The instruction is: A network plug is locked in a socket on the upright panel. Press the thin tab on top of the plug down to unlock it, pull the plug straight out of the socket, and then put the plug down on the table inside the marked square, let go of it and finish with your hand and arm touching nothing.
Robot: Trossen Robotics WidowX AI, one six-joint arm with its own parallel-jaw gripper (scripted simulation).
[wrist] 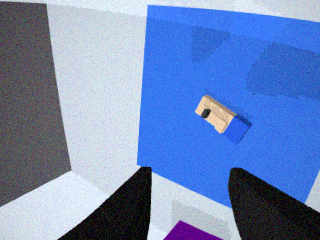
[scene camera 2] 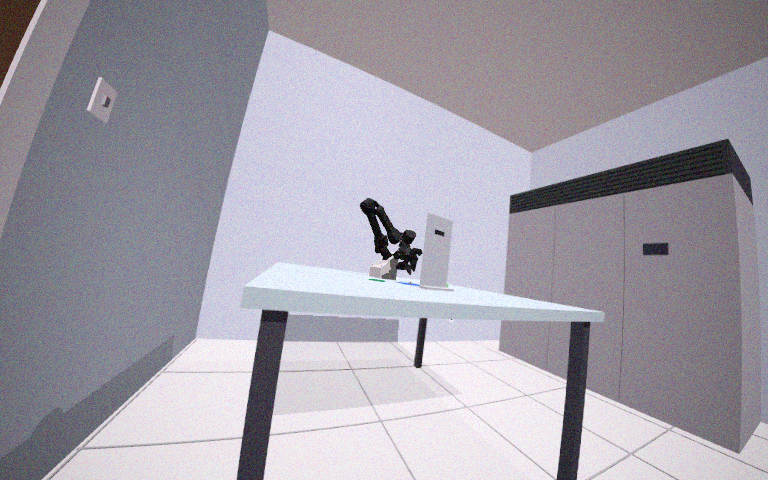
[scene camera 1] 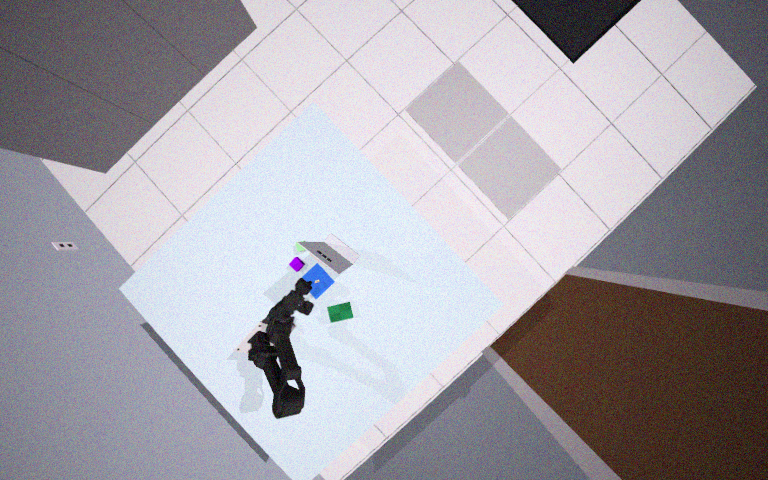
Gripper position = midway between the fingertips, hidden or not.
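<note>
Wrist view: my gripper point(wrist: 190, 177), blue marked square point(wrist: 253, 64), grey upright panel point(wrist: 41, 153). Scene camera 2: the panel point(scene camera 2: 436, 255). Scene camera 1: the panel point(scene camera 1: 333, 253).
</note>
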